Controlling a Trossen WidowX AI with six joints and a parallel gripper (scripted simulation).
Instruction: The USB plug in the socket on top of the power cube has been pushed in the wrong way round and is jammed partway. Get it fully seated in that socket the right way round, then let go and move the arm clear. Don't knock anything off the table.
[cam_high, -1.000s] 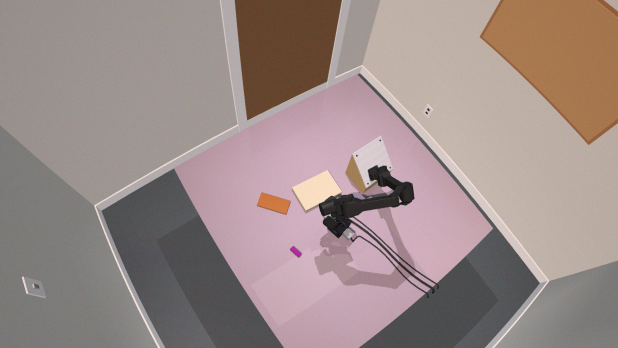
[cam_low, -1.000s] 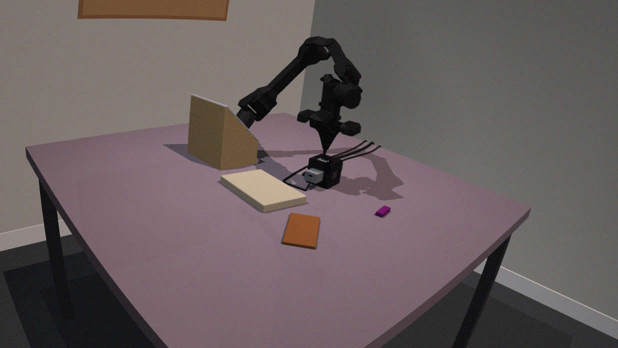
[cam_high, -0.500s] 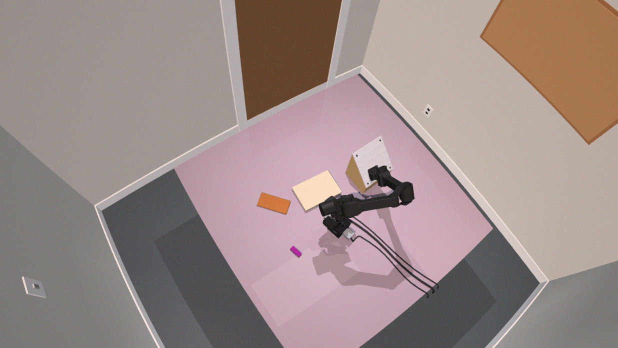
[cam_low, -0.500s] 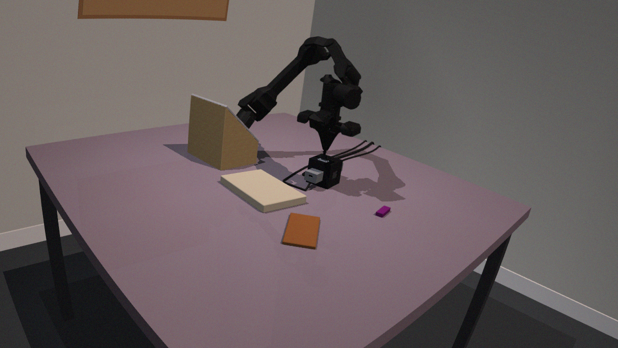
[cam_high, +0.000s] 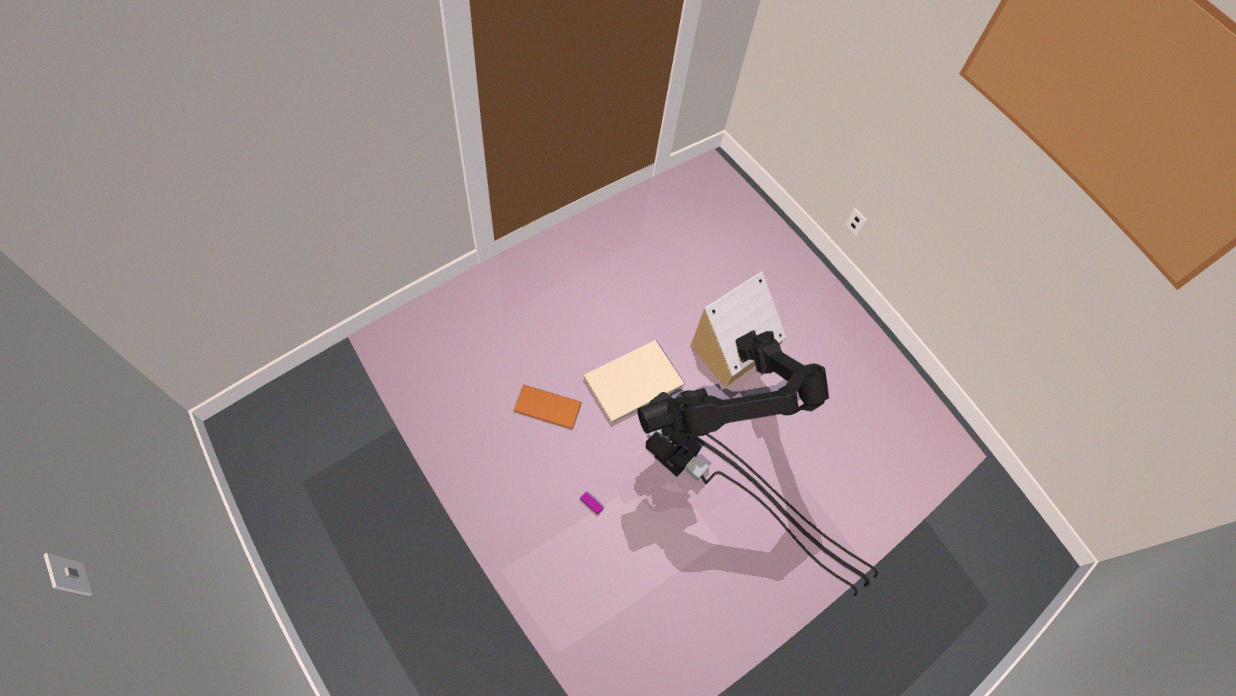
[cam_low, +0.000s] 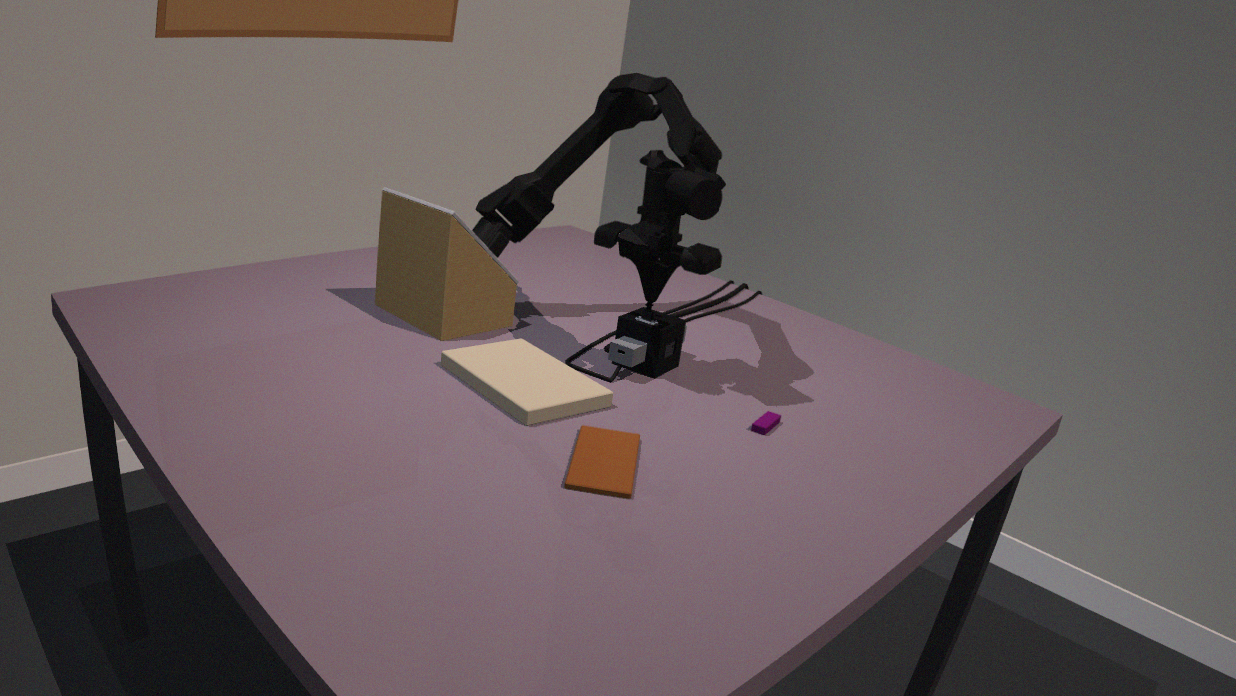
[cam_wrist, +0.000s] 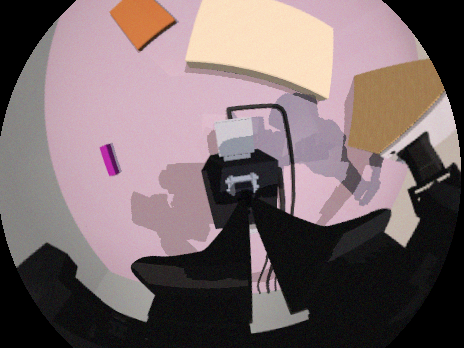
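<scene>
Right now my gripper tip is 20 mm above the USB plug. From my gripper tip the other things lie so: magenta block 240 mm ahead, 10 mm to the left, 100 mm below; cream slab 20 mm behind, 210 mm to the right, 100 mm below; orange pad 200 mm ahead, 260 mm to the right, 100 mm below.
</scene>
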